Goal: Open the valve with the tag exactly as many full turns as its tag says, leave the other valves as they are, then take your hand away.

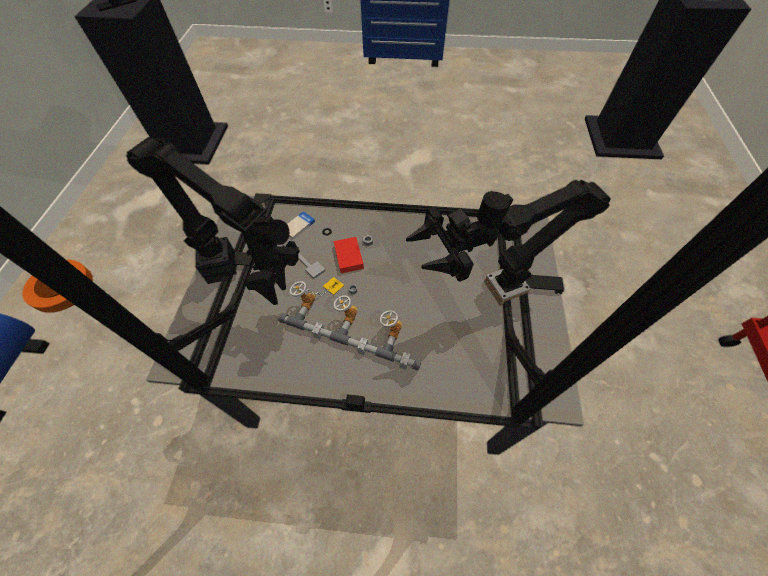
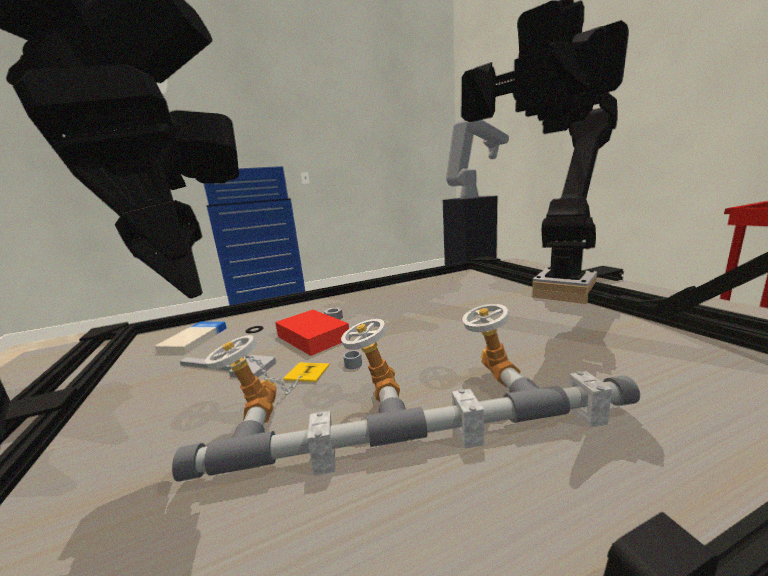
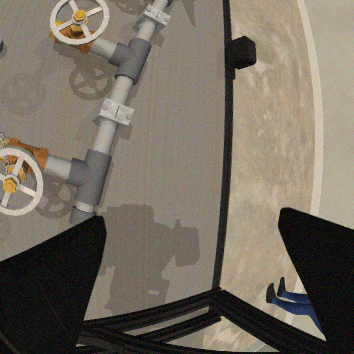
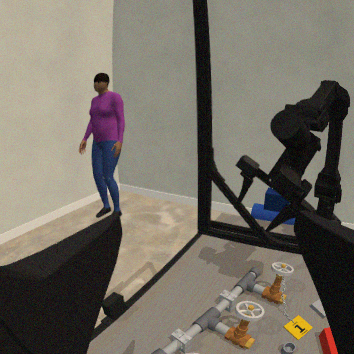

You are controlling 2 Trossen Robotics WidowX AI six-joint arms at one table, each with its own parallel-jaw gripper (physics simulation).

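Places are measured from the left arm's base along level axes (x right, y back, z down), in millimetres.
Pixels of known places: left gripper, fingertip midpoint: (image 1: pixel 280 296) (image 2: pixel 188 279) (image 3: pixel 194 223) (image 4: pixel 250 219); right gripper, fingertip midpoint: (image 1: pixel 413 253) (image 2: pixel 508 62) (image 4: pixel 211 224); left arm's base at its link origin: (image 1: pixel 211 251) (image 4: pixel 323 215); right arm's base at its link origin: (image 1: pixel 508 281) (image 2: pixel 565 274).
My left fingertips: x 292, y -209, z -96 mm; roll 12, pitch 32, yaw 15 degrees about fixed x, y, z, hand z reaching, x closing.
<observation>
For each thing: its top centre in the pictures, then the offset to it from my left fingertips. "pt": a spot on its surface instead.
- yellow tag at a spot on its surface: (image 2: pixel 307 372) (image 4: pixel 295 325) (image 1: pixel 333 287) pt dx -118, dy -141, dz +189 mm
- leftmost valve at a spot on its surface: (image 3: pixel 11 184) (image 2: pixel 228 344) (image 4: pixel 282 264) (image 1: pixel 297 287) pt dx -80, dy -37, dz +92 mm
- rightmost valve at a spot on its surface: (image 2: pixel 484 314) (image 1: pixel 387 318) pt dx +89, dy -270, dz +96 mm
- same grey pipe at a spot on its surface: (image 2: pixel 441 418) pt dx +109, dy -159, dz +163 mm
- red block at its top centre: (image 2: pixel 310 322) (image 1: pixel 348 252) dx -227, dy -217, dz +164 mm
- grey flat tool at its top centre: (image 2: pixel 223 360) (image 1: pixel 305 259) dx -251, dy -70, dz +184 mm
- blue block at its top centre: (image 2: pixel 192 332) (image 1: pixel 297 223) dx -414, dy -68, dz +179 mm
A yellow tag (image 1: pixel 333 285) (image 2: pixel 307 372) (image 4: pixel 298 327) marked 1 lies on the table. Its chain runs to the leftmost valve (image 1: pixel 297 287) (image 2: pixel 228 347) (image 3: pixel 11 184) (image 4: pixel 283 267), which has a white handwheel on an orange body. The middle valve (image 1: pixel 342 303) (image 2: pixel 362 329) (image 3: pixel 80 16) (image 4: pixel 251 309) and the rightmost valve (image 1: pixel 388 318) (image 2: pixel 484 314) stand on the same grey pipe (image 2: pixel 441 418) (image 3: pixel 120 92). My left gripper (image 3: pixel 194 223) (image 4: pixel 250 219) is open, empty and above the table, apart from the tagged valve. My right gripper (image 1: pixel 415 253) (image 4: pixel 211 224) is open and empty, raised away from the valves.
A red block (image 1: pixel 348 254) (image 2: pixel 313 331) lies behind the valves. A grey flat tool (image 1: pixel 315 269), a white and blue block (image 1: pixel 300 223) and small grey rings lie nearby. Clamps hold the pipe. A black frame (image 1: pixel 297 399) borders the table. A person (image 4: pixel 106 120) stands beyond it.
</observation>
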